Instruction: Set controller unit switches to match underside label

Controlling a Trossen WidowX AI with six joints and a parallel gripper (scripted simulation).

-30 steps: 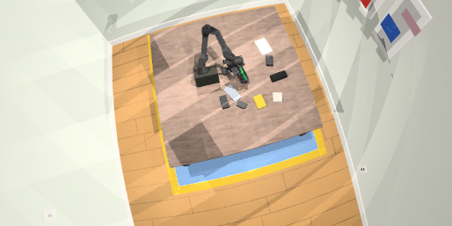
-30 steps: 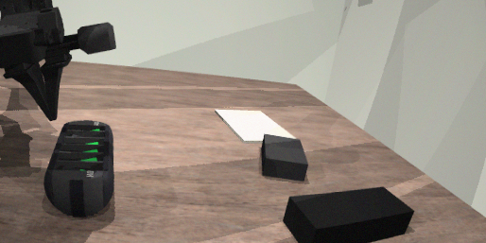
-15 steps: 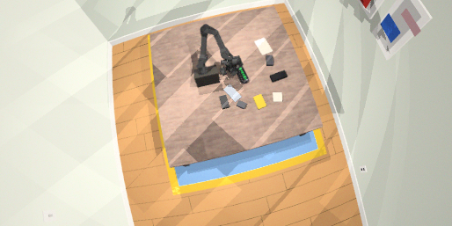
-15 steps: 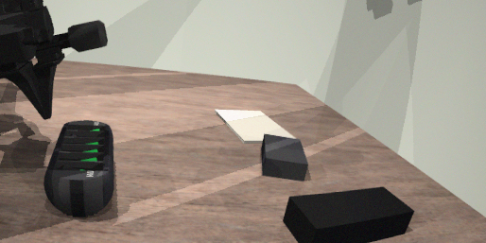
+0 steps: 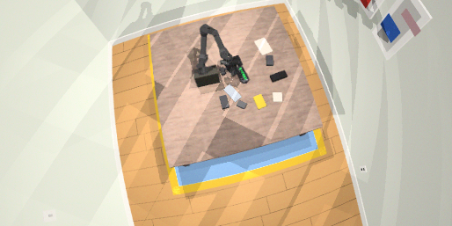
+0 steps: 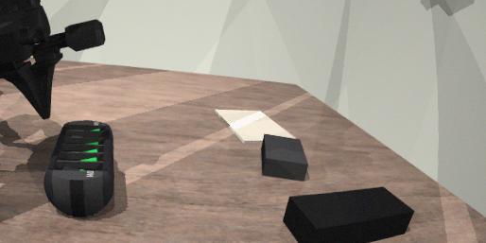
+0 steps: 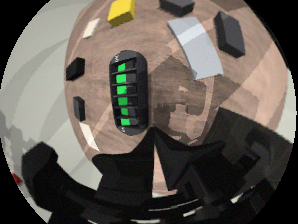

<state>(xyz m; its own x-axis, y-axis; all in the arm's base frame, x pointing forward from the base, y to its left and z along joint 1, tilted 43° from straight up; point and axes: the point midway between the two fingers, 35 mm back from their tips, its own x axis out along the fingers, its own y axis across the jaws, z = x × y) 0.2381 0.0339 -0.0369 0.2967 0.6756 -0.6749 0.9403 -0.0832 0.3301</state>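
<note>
Right now my gripper tip is 170 mm to the left of the pale grey plate, 60 mm past it and 50 mm above it. Also, from my gripper tip: yellow block (300 mm to the right, 140 mm ahead, 40 mm below); long black block (350 mm ahead, 120 mm to the right, 40 mm below); dark grey block (330 mm ahead, 40 mm to the left, 40 mm below).
</note>
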